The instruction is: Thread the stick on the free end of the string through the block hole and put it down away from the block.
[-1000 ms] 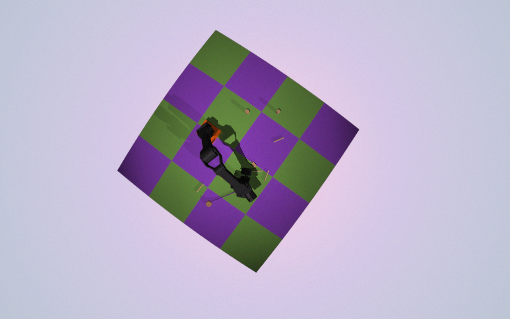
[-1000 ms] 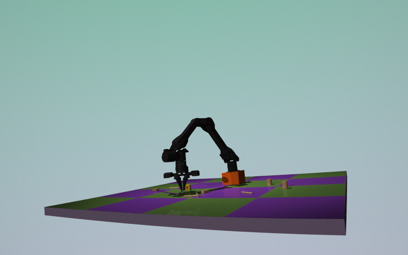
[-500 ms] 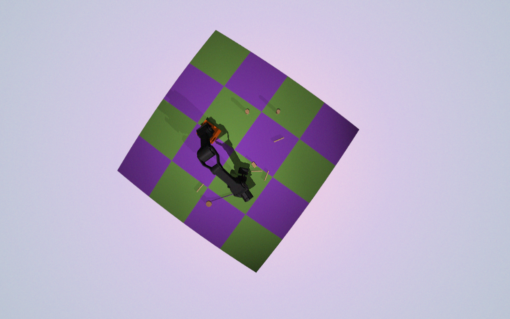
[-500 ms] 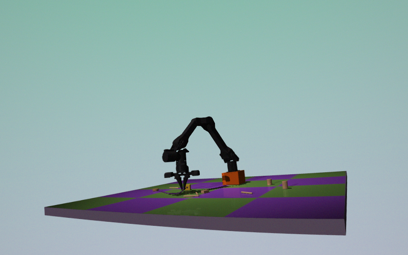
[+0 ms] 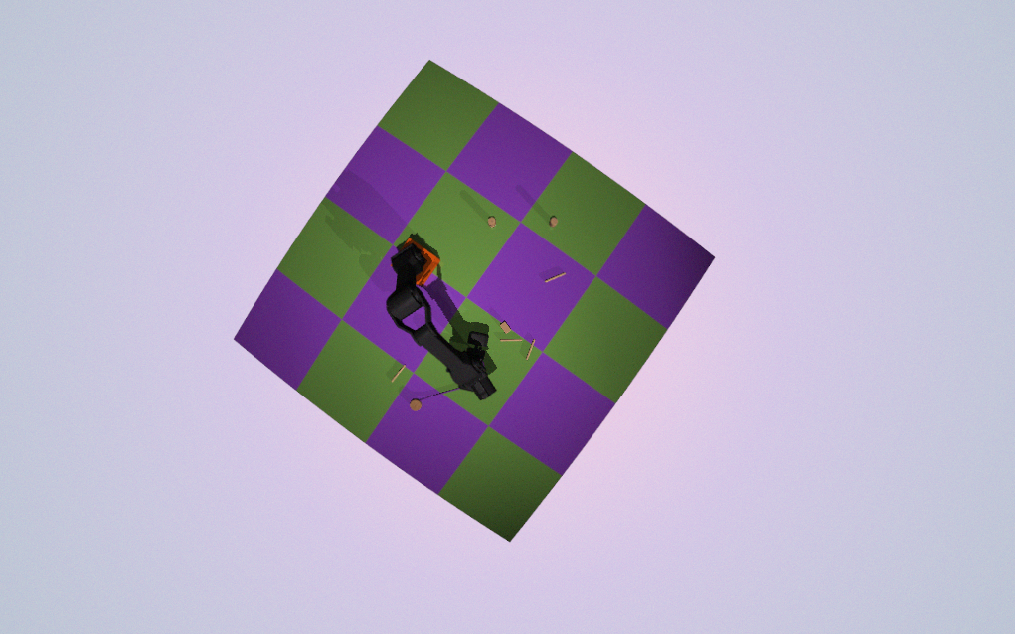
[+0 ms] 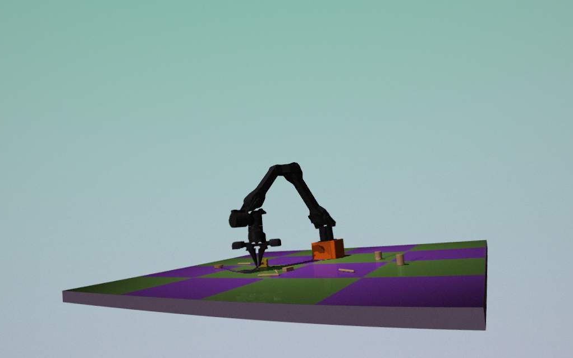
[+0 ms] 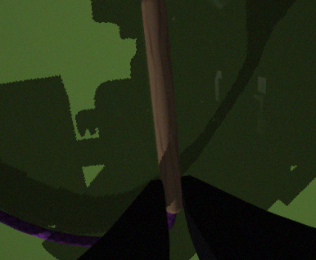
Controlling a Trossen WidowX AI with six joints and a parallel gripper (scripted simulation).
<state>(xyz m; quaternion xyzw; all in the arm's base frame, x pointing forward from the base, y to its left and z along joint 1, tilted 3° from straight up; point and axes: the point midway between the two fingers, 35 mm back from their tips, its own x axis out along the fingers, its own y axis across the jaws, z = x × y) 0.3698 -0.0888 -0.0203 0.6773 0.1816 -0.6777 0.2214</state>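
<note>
Now: gripper tip 14 cm to the right of the small wooden piece and 1 cm above it. From my gripper tip the other things lie so: round wooden button (3 cm behind, 27 cm to the right, 1 cm below); then thin wooden stick (1 cm behind, 1 cm to the right).
</note>
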